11 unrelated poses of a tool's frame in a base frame.
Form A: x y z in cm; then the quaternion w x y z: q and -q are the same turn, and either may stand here.
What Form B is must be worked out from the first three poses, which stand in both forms.
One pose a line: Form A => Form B
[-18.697, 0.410, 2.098, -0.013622, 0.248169, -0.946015, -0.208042] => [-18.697, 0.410, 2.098, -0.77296, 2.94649, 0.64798]
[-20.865, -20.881, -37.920, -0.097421, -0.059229, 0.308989, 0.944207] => [-20.865, -20.881, -37.920, 0.17535, -0.91477, -2.79535]
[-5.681, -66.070, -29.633, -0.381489, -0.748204, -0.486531, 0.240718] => [-5.681, -66.070, -29.633, 1.90924, 1.24151, -0.61425]
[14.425, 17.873, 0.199, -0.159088, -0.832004, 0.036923, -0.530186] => [14.425, 17.873, 0.199, 2.37825, -0.10554, 1.51552]
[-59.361, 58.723, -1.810, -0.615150, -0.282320, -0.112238, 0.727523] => [-59.361, 58.723, -1.810, 0.65044, 0.25859, -1.67616]
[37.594, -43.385, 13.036, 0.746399, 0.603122, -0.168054, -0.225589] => [37.594, -43.385, 13.036, 1.31982, -0.36776, -0.49366]
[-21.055, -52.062, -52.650, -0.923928, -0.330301, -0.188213, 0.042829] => [-21.055, -52.062, -52.650, 0.67788, 0.38627, -0.08790]
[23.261, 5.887, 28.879, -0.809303, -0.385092, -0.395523, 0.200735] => [23.261, 5.887, 28.879, 0.82321, 0.84551, -0.42911]
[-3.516, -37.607, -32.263, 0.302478, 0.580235, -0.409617, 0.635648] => [-3.516, -37.607, -32.263, 1.53832, -1.08598, 1.68523]
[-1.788, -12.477, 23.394, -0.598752, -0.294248, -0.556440, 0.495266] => [-1.788, -12.477, 23.394, 0.68249, 1.29062, -1.14873]
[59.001, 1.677, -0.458, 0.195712, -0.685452, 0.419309, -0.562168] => [59.001, 1.677, -0.458, -1.92050, 1.17482, -1.57509]
